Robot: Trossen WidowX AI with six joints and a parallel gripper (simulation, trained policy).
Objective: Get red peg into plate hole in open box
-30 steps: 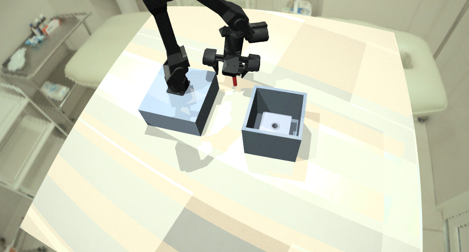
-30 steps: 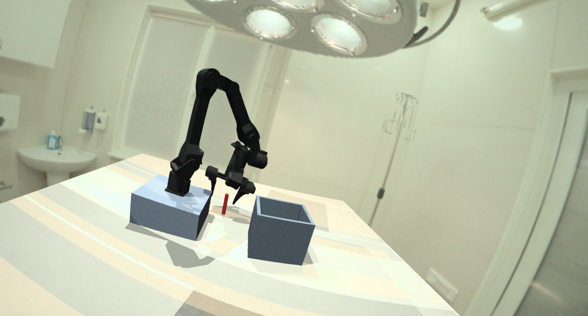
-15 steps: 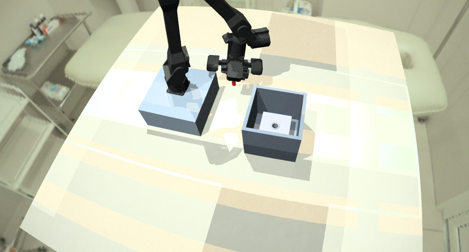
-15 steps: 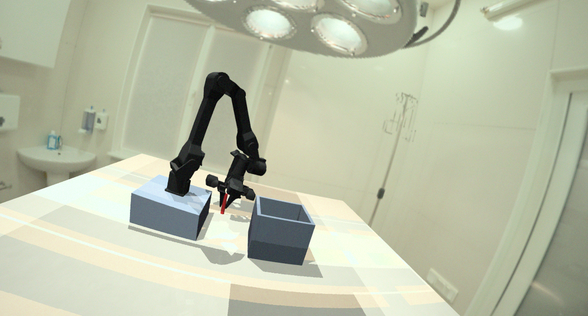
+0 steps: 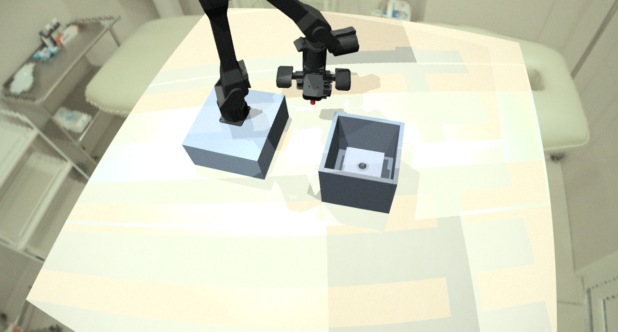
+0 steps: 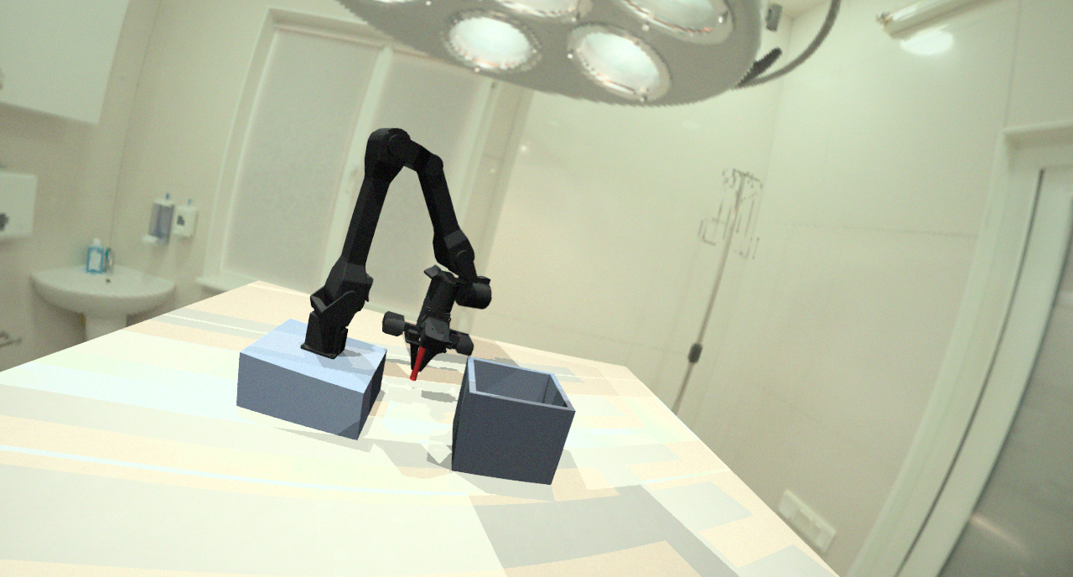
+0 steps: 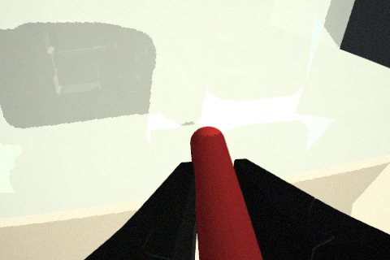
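The plate lies 18 cm ahead of my gripper tip and 19 cm to the right of it. From my gripper tip the other things lie so: red peg (2 cm above).
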